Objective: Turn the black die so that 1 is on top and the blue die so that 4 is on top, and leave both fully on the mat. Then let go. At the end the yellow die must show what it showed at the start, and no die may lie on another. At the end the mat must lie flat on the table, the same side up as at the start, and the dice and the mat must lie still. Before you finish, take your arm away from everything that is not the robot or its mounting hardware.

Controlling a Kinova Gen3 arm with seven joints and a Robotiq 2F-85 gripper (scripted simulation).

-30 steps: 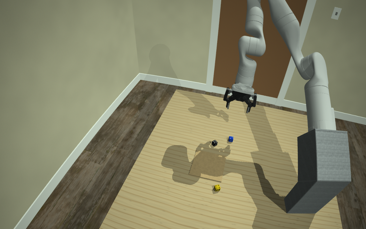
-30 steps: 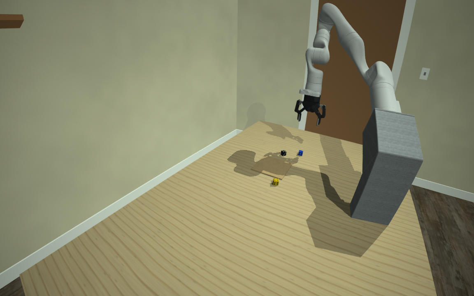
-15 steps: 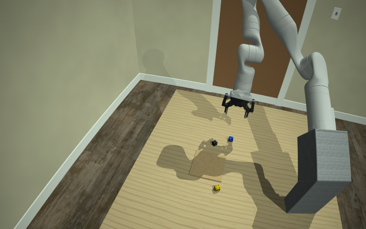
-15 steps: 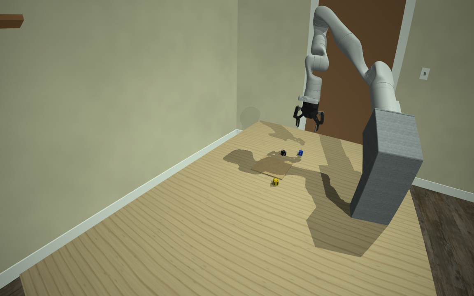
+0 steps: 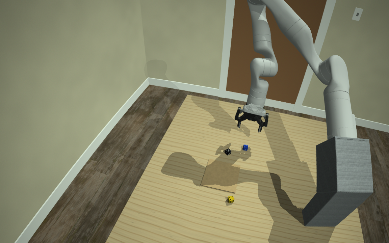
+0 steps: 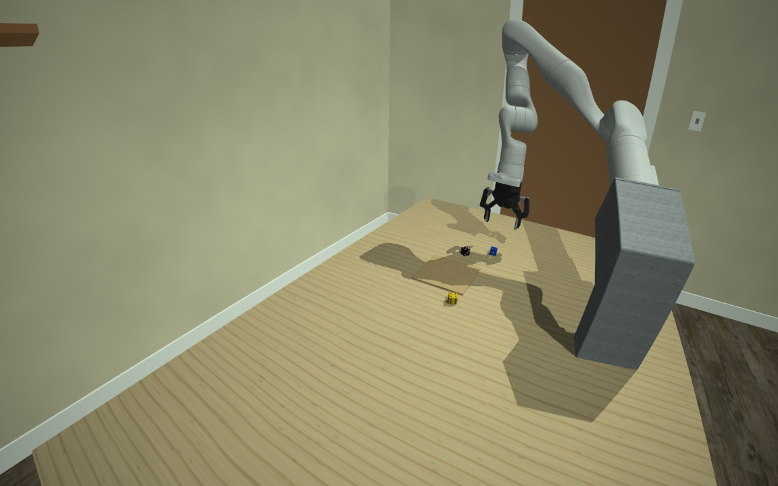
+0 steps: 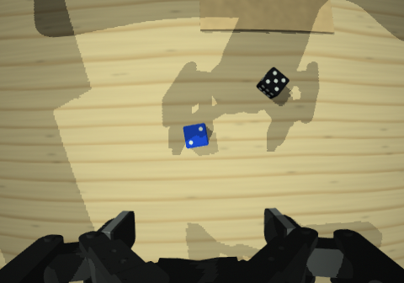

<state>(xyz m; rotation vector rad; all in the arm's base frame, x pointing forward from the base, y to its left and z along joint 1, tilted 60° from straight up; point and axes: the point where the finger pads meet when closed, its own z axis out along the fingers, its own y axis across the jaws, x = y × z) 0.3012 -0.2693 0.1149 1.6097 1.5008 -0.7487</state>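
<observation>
Now: the black die 10 cm to the left of my hand, 8 cm ahead of it and 7 cm below it. Round my hand: yellow die 34 cm to the left, 7 cm below, 6 cm ahead; then tan mat 22 cm to the left, 10 cm ahead, 8 cm below; then blue die 7 cm below, 6 cm to the left, 1 cm ahead.
</observation>
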